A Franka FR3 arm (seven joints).
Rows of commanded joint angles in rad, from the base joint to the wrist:
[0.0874, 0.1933, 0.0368, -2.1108, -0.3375, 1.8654, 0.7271]
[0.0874, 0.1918, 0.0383, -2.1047, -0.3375, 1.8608, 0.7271]
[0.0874, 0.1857, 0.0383, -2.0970, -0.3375, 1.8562, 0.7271]
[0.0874, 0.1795, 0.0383, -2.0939, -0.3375, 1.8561, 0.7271]
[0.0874, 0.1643, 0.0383, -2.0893, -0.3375, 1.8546, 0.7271]
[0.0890, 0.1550, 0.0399, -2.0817, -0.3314, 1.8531, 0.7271]
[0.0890, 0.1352, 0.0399, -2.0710, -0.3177, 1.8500, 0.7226]
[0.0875, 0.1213, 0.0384, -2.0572, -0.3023, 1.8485, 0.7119]
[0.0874, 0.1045, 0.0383, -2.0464, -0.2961, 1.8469, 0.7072]
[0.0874, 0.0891, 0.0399, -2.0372, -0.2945, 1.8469, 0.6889]
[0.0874, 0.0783, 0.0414, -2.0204, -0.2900, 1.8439, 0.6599]
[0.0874, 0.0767, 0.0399, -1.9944, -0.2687, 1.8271, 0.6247]
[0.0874, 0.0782, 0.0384, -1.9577, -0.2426, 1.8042, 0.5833]
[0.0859, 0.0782, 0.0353, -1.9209, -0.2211, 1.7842, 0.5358]
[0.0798, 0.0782, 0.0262, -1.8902, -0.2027, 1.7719, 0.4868]
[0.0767, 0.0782, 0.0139, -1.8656, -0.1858, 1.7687, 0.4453]
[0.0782, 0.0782, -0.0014, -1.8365, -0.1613, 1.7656, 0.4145]
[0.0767, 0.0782, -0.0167, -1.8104, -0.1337, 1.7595, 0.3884]
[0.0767, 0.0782, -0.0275, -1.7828, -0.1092, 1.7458, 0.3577]
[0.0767, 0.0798, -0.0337, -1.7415, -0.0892, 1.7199, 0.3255]
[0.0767, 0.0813, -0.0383, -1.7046, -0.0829, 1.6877, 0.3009]
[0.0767, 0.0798, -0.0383, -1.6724, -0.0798, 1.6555, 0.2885]
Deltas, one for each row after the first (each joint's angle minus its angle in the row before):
[0.0000, -0.0015, 0.0015, 0.0061, 0.0000, -0.0046, 0.0000]
[0.0000, -0.0061, 0.0000, 0.0077, 0.0000, -0.0046, 0.0000]
[0.0000, -0.0062, 0.0000, 0.0031, 0.0000, -0.0001, 0.0000]
[0.0000, -0.0152, 0.0000, 0.0046, 0.0000, -0.0015, 0.0000]
[0.0016, -0.0093, 0.0016, 0.0076, 0.0061, -0.0015, 0.0000]
[0.0000, -0.0198, 0.0000, 0.0107, 0.0137, -0.0031, -0.0045]
[-0.0015, -0.0139, -0.0015, 0.0138, 0.0154, -0.0015, -0.0107]
[-0.0001, -0.0168, -0.0001, 0.0108, 0.0062, -0.0016, -0.0047]
[0.0000, -0.0154, 0.0016, 0.0092, 0.0016, 0.0000, -0.0183]
[0.0000, -0.0108, 0.0015, 0.0168, 0.0045, -0.0030, -0.0290]
[0.0000, -0.0016, -0.0015, 0.0260, 0.0213, -0.0168, -0.0352]
[0.0000, 0.0015, -0.0015, 0.0367, 0.0261, -0.0229, -0.0414]
[-0.0015, 0.0000, -0.0031, 0.0368, 0.0215, -0.0200, -0.0475]
[-0.0061, 0.0000, -0.0091, 0.0307, 0.0184, -0.0123, -0.0490]
[-0.0031, 0.0000, -0.0123, 0.0246, 0.0169, -0.0032, -0.0415]
[0.0015, 0.0000, -0.0153, 0.0291, 0.0245, -0.0031, -0.0308]
[-0.0015, 0.0000, -0.0153, 0.0261, 0.0276, -0.0061, -0.0261]
[0.0000, 0.0000, -0.0108, 0.0276, 0.0245, -0.0137, -0.0307]
[0.0000, 0.0016, -0.0062, 0.0413, 0.0200, -0.0259, -0.0322]
[0.0000, 0.0015, -0.0046, 0.0369, 0.0063, -0.0322, -0.0246]
[0.0000, -0.0015, 0.0000, 0.0322, 0.0031, -0.0322, -0.0124]

